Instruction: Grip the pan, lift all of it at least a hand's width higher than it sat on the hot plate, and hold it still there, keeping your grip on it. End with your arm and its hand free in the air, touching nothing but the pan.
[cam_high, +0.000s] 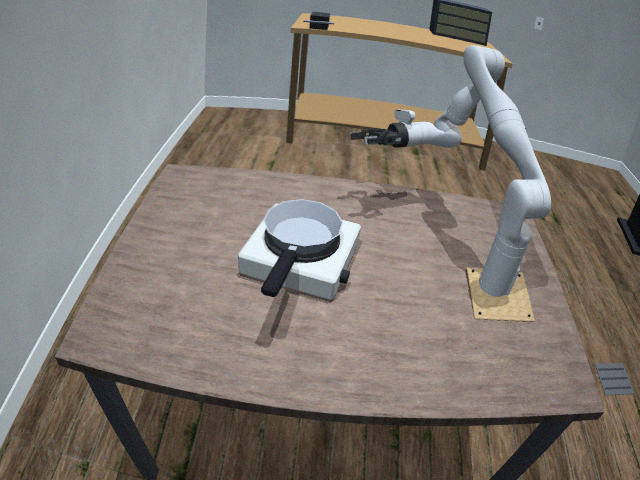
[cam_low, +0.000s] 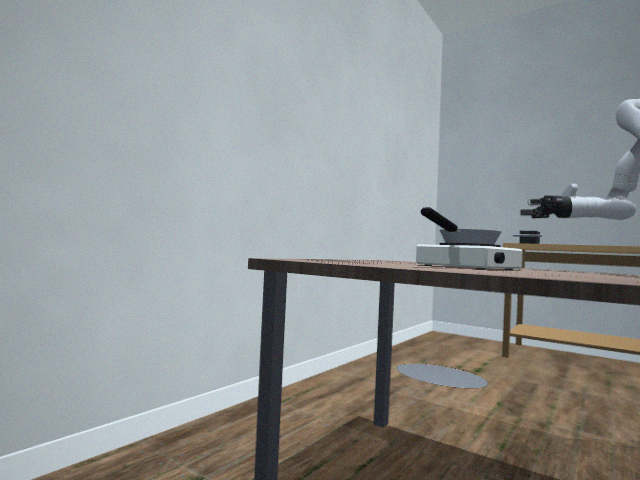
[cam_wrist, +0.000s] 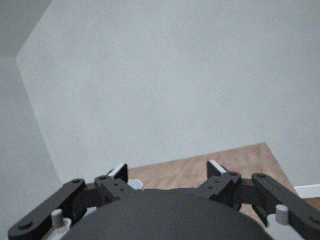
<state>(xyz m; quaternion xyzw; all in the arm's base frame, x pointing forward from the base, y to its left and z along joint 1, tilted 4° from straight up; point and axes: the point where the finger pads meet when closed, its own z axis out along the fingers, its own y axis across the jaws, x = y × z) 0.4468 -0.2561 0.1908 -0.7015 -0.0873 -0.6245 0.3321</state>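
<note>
The pan is 36 cm to the left of my hand, 12 cm below it and 7 cm ahead of it. The rest, counted from my hand: hot plate 30 cm to the left, 19 cm below, 5 cm ahead.
</note>
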